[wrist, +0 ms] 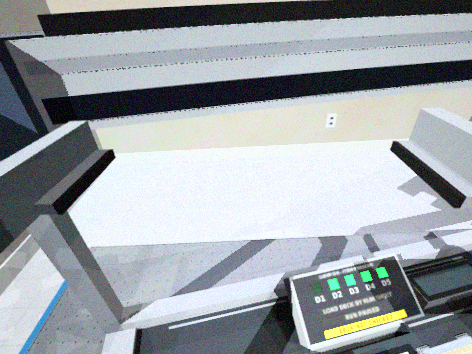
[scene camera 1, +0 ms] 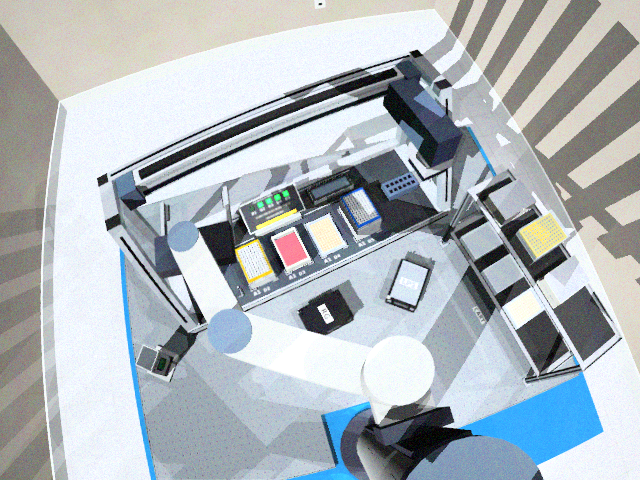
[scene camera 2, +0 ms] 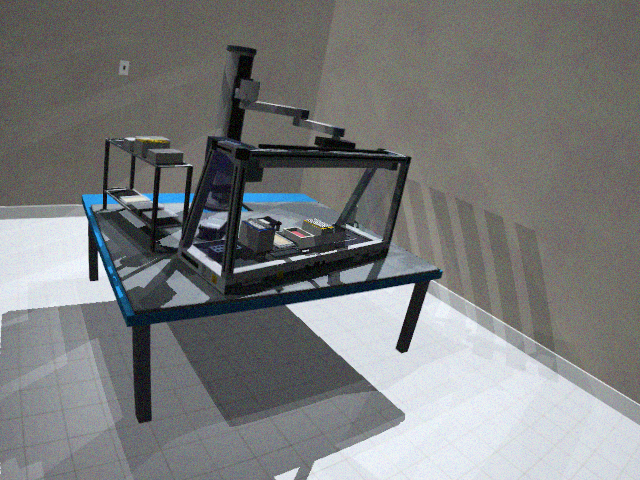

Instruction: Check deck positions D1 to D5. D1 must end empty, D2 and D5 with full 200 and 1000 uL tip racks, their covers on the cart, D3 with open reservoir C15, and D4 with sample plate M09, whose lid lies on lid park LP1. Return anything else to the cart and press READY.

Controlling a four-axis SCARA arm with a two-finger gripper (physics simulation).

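Note:
My gripper is open and empty, high at the left part of the enclosure; the arm hides it partly in scene camera 1. D1 is largely hidden under the arm. A yellow-rimmed tip rack stands on D2, an open reservoir with red liquid on D3, a cream plate on D4, a blue-rimmed tip rack on D5. The status panel has D1 dark, D2 to D5 green, and a yellow bar. LP1 has a pale top.
The cart holds a yellow-topped rack, pale boxes, grey covers and a cream plate. A black RG block and a small button box stand on the table. Enclosure posts and the top beam surround the deck.

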